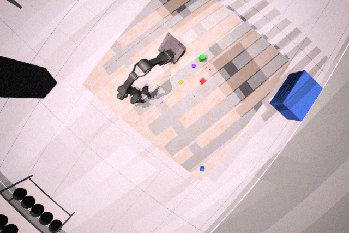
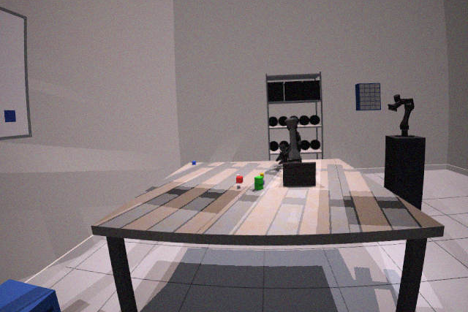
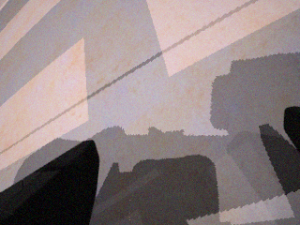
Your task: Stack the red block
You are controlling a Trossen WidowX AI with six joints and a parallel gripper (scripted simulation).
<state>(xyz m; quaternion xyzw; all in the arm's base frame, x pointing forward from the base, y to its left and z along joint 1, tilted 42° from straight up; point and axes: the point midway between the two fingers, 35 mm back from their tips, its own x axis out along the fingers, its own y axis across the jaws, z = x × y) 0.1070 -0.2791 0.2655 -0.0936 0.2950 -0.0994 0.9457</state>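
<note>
My gripper tip is 230 mm short of the white block, 300 mm to the right of it and 30 mm above it. The rest, counted from my gripper tip: yellow block 80 mm ahead, 280 mm to the left, 20 mm below; red block 190 mm ahead, 420 mm to the left, 20 mm below; purple block 60 mm ahead, 450 mm to the left, 20 mm below.
</note>
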